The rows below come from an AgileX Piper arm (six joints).
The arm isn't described. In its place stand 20 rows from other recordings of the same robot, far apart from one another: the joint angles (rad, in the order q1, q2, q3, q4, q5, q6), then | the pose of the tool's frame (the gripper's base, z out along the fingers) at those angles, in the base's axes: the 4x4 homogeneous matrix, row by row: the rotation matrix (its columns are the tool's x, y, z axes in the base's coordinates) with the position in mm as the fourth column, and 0 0 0 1 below.
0.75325, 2.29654, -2.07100, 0.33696, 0.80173, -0.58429 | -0.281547, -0.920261, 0.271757, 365.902; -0.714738, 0.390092, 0.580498, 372.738; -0.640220, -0.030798, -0.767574, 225.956; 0, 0, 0, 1
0.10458, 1.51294, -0.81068, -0.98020, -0.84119, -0.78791 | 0.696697, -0.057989, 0.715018, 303.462; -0.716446, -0.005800, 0.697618, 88.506; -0.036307, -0.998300, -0.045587, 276.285; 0, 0, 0, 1
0.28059, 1.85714, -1.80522, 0.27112, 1.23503, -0.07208 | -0.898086, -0.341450, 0.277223, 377.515; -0.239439, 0.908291, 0.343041, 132.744; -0.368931, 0.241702, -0.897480, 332.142; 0, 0, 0, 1
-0.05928, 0.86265, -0.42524, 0.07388, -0.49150, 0.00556 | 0.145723, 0.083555, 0.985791, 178.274; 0.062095, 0.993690, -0.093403, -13.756; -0.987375, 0.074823, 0.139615, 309.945; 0, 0, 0, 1
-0.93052, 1.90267, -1.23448, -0.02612, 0.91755, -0.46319 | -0.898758, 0.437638, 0.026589, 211.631; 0.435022, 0.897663, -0.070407, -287.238; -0.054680, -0.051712, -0.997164, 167.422; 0, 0, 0, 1
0.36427, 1.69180, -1.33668, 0.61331, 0.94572, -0.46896 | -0.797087, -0.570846, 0.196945, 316.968; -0.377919, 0.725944, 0.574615, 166.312; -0.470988, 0.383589, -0.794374, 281.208; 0, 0, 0, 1
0.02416, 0.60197, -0.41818, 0.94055, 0.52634, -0.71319 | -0.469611, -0.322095, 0.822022, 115.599; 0.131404, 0.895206, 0.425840, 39.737; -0.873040, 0.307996, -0.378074, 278.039; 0, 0, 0, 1
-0.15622, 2.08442, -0.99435, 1.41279, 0.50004, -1.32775 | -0.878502, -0.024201, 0.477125, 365.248; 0.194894, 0.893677, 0.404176, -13.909; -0.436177, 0.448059, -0.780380, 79.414; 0, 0, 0, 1
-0.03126, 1.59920, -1.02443, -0.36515, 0.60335, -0.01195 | -0.868675, -0.148403, 0.472631, 321.325; -0.278168, 0.935585, -0.217492, -28.495; -0.409910, -0.320401, -0.854001, 228.429; 0, 0, 0, 1
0.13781, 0.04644, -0.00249, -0.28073, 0.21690, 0.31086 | -0.165851, -0.072894, 0.983453, 59.046; 0.013652, 0.996999, 0.076200, 2.711; -0.986056, 0.026064, -0.164358, 192.534; 0, 0, 0, 1
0.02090, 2.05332, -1.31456, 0.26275, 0.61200, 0.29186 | -0.861102, 0.402067, 0.311199, 406.196; 0.463569, 0.872263, 0.155758, 22.073; -0.208822, 0.278386, -0.937494, 135.348; 0, 0, 0, 1
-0.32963, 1.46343, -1.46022, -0.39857, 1.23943, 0.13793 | -0.854724, 0.450929, 0.257120, 265.761; 0.294157, 0.828887, -0.475833, -126.216; -0.427691, -0.331072, -0.841113, 374.316; 0, 0, 0, 1
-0.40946, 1.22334, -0.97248, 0.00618, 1.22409, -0.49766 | -0.982348, -0.079565, 0.169299, 190.737; -0.092038, 0.993490, -0.067138, -82.201; -0.162855, -0.081535, -0.983275, 293.034; 0, 0, 0, 1
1.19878, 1.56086, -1.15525, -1.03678, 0.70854, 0.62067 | -0.055940, -0.663308, 0.746253, 169.992; -0.791714, 0.484859, 0.371619, 295.444; -0.608325, -0.570030, -0.552273, 297.896; 0, 0, 0, 1
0.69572, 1.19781, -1.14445, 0.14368, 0.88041, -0.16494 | -0.520187, -0.733418, 0.437611, 180.228; -0.528875, 0.678955, 0.509227, 163.578; -0.670594, 0.033451, -0.741070, 363.075; 0, 0, 0, 1
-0.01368, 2.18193, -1.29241, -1.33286, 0.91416, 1.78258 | -0.540728, 0.793400, 0.279517, 409.156; 0.362567, 0.519653, -0.773631, -75.650; -0.759051, -0.316980, -0.568652, 115.380; 0, 0, 0, 1
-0.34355, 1.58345, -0.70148, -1.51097, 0.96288, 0.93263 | -0.973173, 0.219882, 0.067720, 226.032; 0.038420, 0.445517, -0.894449, -160.050; -0.226844, -0.867852, -0.442013, 201.106; 0, 0, 0, 1
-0.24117, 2.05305, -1.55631, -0.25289, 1.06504, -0.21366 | -0.995578, -0.078384, 0.051773, 396.973; -0.088533, 0.967188, -0.238137, -118.150; -0.031408, -0.241668, -0.969851, 187.350; 0, 0, 0, 1
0.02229, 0.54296, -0.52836, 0.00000, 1.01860, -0.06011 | -0.808075, -0.070960, 0.584790, 79.868; -0.078104, 0.996860, 0.013037, 1.781; -0.583879, -0.035139, -0.811080, 268.279; 0, 0, 0, 1
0.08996, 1.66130, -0.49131, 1.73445, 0.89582, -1.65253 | -0.852657, -0.401357, 0.334496, 230.595; 0.035587, 0.594118, 0.803590, 91.181; -0.521257, 0.697091, -0.492296, 144.785; 0, 0, 0, 1
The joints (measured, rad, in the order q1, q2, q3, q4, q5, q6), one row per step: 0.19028 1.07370 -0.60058 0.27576 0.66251 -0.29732; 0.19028 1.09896 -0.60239 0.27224 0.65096 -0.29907; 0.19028 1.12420 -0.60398 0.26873 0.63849 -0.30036; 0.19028 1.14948 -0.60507 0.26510 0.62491 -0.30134; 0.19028 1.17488 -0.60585 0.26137 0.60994 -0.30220; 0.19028 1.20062 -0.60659 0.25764 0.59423 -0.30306; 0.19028 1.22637 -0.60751 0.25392 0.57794 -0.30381; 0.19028 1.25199 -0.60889 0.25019 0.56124 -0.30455; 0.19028 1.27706 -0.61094 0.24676 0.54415 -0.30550; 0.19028 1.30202 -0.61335 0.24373 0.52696 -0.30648; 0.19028 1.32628 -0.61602 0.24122 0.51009 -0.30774; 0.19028 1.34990 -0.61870 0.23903 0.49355 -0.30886
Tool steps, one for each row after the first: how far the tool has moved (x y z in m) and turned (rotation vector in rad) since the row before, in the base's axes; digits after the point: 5 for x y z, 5 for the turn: 0.00404 0.00036 -0.00379 -0.00752 0.01082 -0.00003; 0.00400 0.00033 -0.00393 -0.00727 0.01024 -0.00050; 0.00392 0.00030 -0.00414 -0.00727 0.00974 -0.00083; 0.00390 0.00026 -0.00431 -0.00730 0.00882 -0.00104; 0.00389 0.00025 -0.00447 -0.00733 0.00846 -0.00103; 0.00387 0.00024 -0.00451 -0.00721 0.00774 -0.00107; 0.00387 0.00024 -0.00445 -0.00708 0.00675 -0.00098; 0.00389 0.00026 -0.00425 -0.00667 0.00516 -0.00086; 0.00387 0.00027 -0.00423 -0.00626 0.00465 -0.00091; 0.00375 0.00028 -0.00412 -0.00580 0.00404 -0.00075; 0.00360 0.00028 -0.00409 -0.00539 0.00380 -0.00087
